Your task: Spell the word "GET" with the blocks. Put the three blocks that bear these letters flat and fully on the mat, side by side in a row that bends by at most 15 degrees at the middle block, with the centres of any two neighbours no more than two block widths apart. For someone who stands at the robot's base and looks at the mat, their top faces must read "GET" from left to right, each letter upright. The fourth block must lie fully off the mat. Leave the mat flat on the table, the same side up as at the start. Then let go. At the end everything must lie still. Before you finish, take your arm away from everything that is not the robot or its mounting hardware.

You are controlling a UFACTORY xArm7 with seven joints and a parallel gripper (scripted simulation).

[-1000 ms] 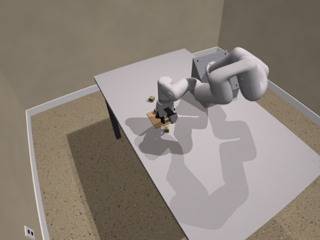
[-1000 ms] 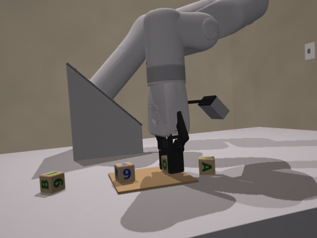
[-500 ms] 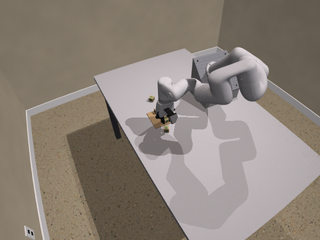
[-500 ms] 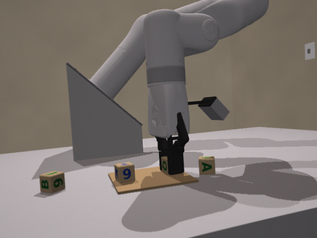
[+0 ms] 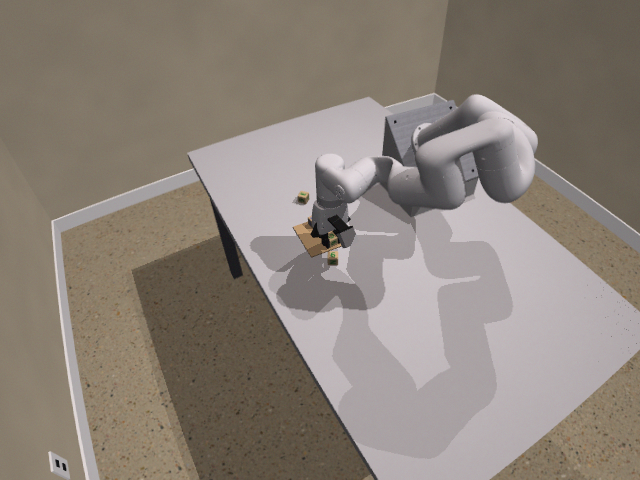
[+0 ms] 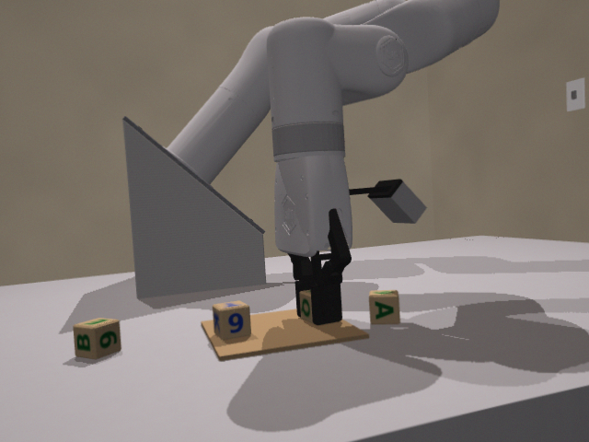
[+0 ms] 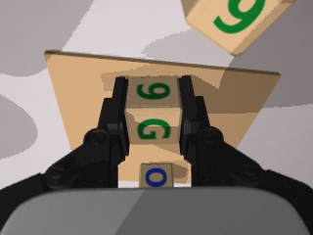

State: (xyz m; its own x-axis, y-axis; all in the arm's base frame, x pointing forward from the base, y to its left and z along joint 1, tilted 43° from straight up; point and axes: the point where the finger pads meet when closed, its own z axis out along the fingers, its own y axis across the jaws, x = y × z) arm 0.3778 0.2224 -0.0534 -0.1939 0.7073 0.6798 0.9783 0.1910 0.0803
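The wooden block is 1 cm below my hand. Round my hand: tan mat: 5 cm to the right, 2 cm below, 1 cm ahead.
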